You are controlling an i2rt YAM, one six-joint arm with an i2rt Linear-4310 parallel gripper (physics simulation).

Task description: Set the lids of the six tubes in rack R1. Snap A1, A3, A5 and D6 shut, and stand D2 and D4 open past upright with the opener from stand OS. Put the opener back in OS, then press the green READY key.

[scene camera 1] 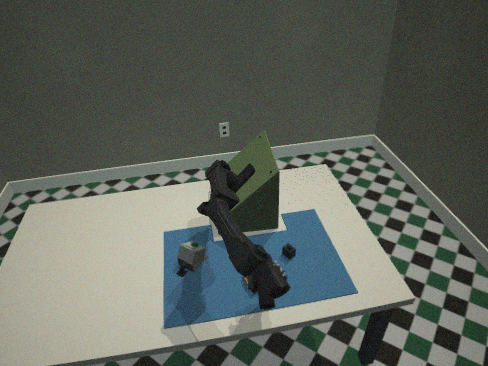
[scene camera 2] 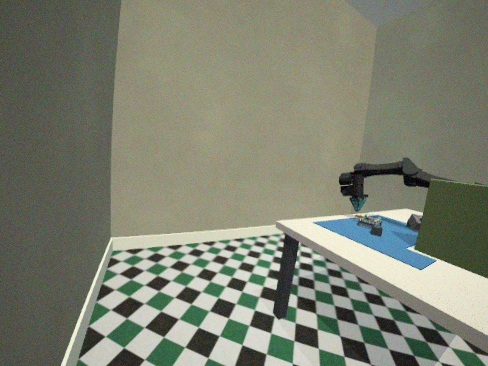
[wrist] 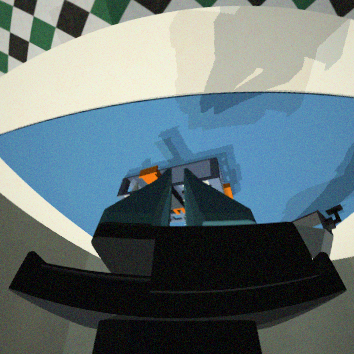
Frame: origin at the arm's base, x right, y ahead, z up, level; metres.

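Seen in the pictures: gripper, fingertip midpoint: (scene camera 2: pixel 357 211) (wrist: pixel 177 174); arm's base, origin of the base link: (scene camera 1: pixel 237 185) (scene camera 2: pixel 477 220).
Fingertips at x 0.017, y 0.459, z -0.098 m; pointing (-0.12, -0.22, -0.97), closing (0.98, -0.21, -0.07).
Pixels of each thing's middle, then the offset from my fingertips to it. Level surfaces: height alone.
- Rack R1, body centre: (wrist: pixel 178 206) (scene camera 1: pixel 263 273) (scene camera 2: pixel 370 220) dy -0.085, dx -0.018, dz -0.022 m
- grey box, body centre: (wrist: pixel 308 242) (scene camera 1: pixel 192 253) (scene camera 2: pixel 419 222) dy -0.239, dx +0.211, dz -0.009 m
- green READY key, body centre: (scene camera 1: pixel 195 245) dy -0.254, dx +0.195, dz +0.013 m
- small black block, body centre: (scene camera 1: pixel 288 251) (scene camera 2: pixel 376 230) dy -0.167, dx -0.141, dz -0.031 m
- blue mat, its level: dz -0.051 m
Rack R1 (scene camera 1: pixel 252 285) (scene camera 2: pixel 370 222) (wrist: pixel 202 169) stands on the blue mat with orange parts and small pale tubes; the arm hides much of it, and its labels and each lid's angle cannot be read. My gripper (scene camera 2: pixel 358 210) (wrist: pixel 177 174) is shut, with a narrow gap between its teal fingertips and nothing held. It points down just above the rack; its fingers are hidden in scene camera 1. A grey box (scene camera 1: pixel 191 256) (wrist: pixel 315 231) carries the green READY key (scene camera 1: pixel 194 244). A small black block (scene camera 1: pixel 289 251) (scene camera 2: pixel 376 230) may be stand OS; the opener cannot be made out.
A small black piece (scene camera 1: pixel 182 271) (wrist: pixel 333 216) sits beside the grey box. A tall green slanted panel (scene camera 1: pixel 257 195) (scene camera 2: pixel 452 222) stands by the arm's base, behind the blue mat (scene camera 1: pixel 320 270) (scene camera 2: pixel 345 230). The white table's front edge (scene camera 1: pixel 300 321) lies beyond the mat.
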